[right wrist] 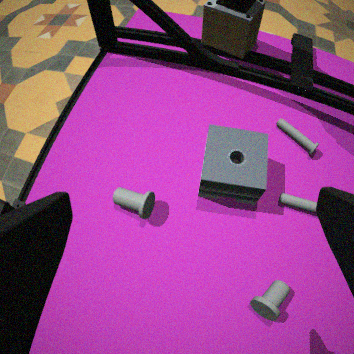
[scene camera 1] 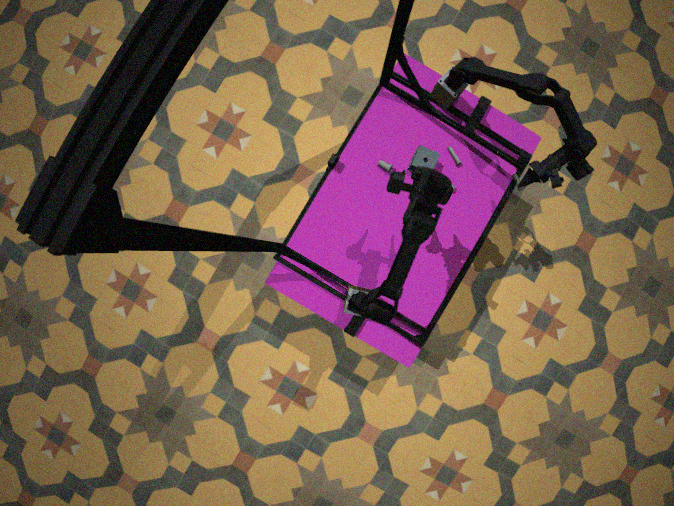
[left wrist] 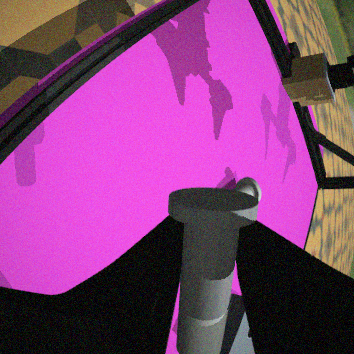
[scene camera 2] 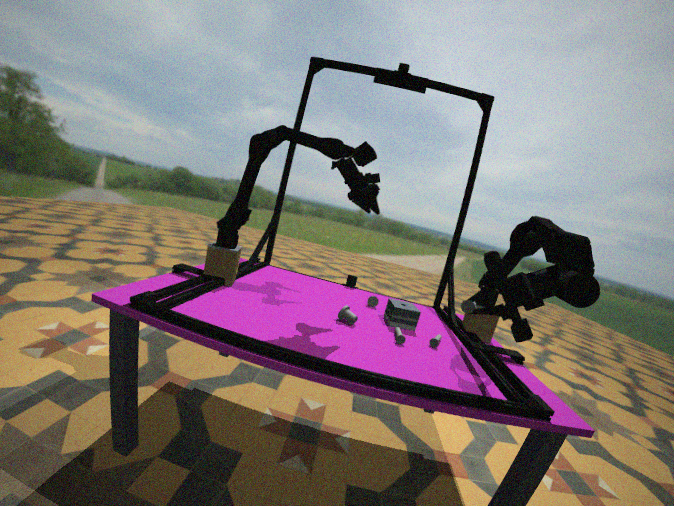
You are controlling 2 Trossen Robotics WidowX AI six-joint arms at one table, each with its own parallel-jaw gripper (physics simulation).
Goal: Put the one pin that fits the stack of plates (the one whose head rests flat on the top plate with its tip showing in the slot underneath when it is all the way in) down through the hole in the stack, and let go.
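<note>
The grey stack of plates (scene camera 1: 431,151) (scene camera 2: 402,312) (right wrist: 222,172) stands on the table, its round hole facing up and uncovered in the right wrist view. My left gripper (scene camera 1: 521,181) (scene camera 2: 481,302) (left wrist: 208,225) is shut on a grey pin (scene camera 2: 468,306) (left wrist: 212,207). It is raised near the table's right edge in scene camera 1, away from the stack. The pin's wide head shows above the fingers in the left wrist view, with its shank between them. My right gripper (scene camera 2: 373,210) (right wrist: 198,203) is open and empty, high above the table; its fingertips are hidden in scene camera 1.
Loose pins lie around the stack: a thick one (scene camera 1: 384,166) (scene camera 2: 372,301) (right wrist: 130,201), a short thick one (scene camera 2: 346,315) (right wrist: 276,296), a thin one (scene camera 1: 454,155) (scene camera 2: 434,340) (right wrist: 296,135) and another thin one (scene camera 2: 399,335) (right wrist: 298,202). Black frame bars (scene camera 2: 337,373) edge the table.
</note>
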